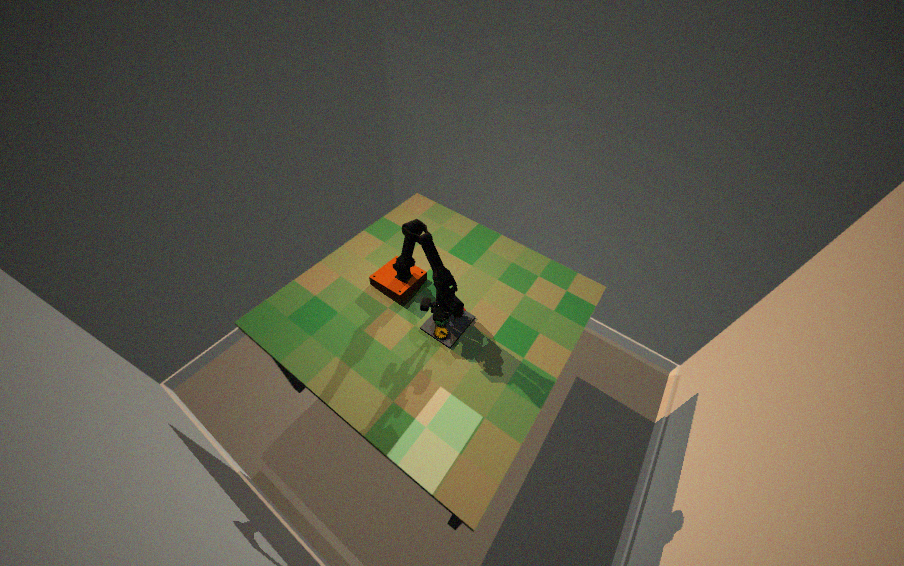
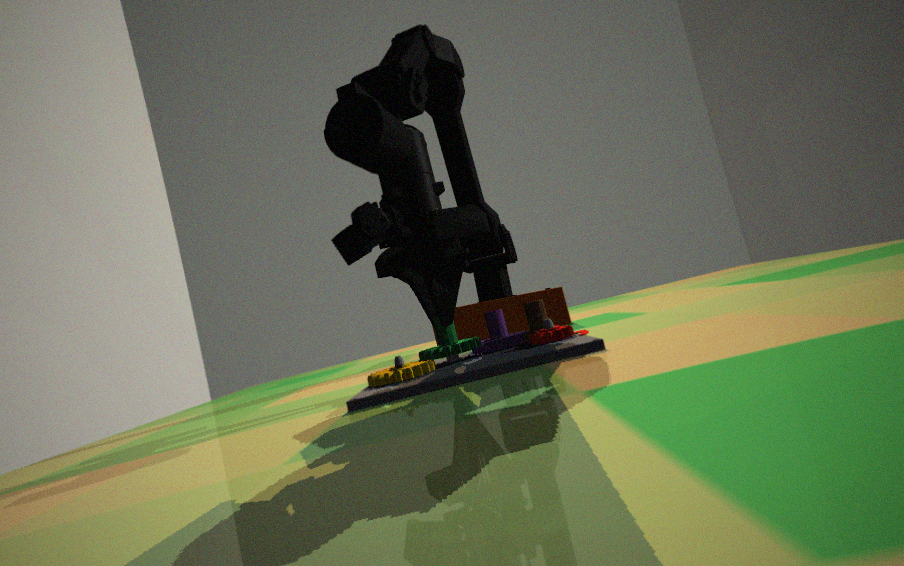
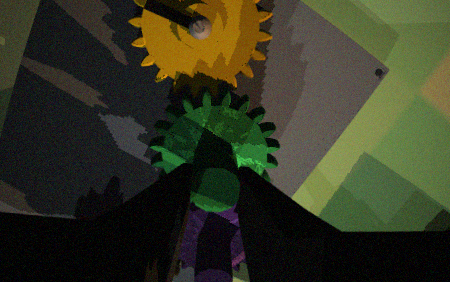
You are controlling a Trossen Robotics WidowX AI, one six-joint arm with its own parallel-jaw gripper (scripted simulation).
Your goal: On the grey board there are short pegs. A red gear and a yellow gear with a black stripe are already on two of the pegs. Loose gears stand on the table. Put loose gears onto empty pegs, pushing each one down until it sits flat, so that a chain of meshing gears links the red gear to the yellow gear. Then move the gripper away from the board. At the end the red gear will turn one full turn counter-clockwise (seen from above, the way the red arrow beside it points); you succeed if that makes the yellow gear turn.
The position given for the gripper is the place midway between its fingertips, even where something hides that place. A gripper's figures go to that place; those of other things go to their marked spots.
Labels:
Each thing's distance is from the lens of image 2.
gripper (image 2: 443,326): 48 cm
green gear (image 2: 449,345): 46 cm
yellow gear (image 2: 409,370): 42 cm
grey board (image 2: 374,400): 39 cm
The marked spots on the grey board and the green gear are 11 cm apart.

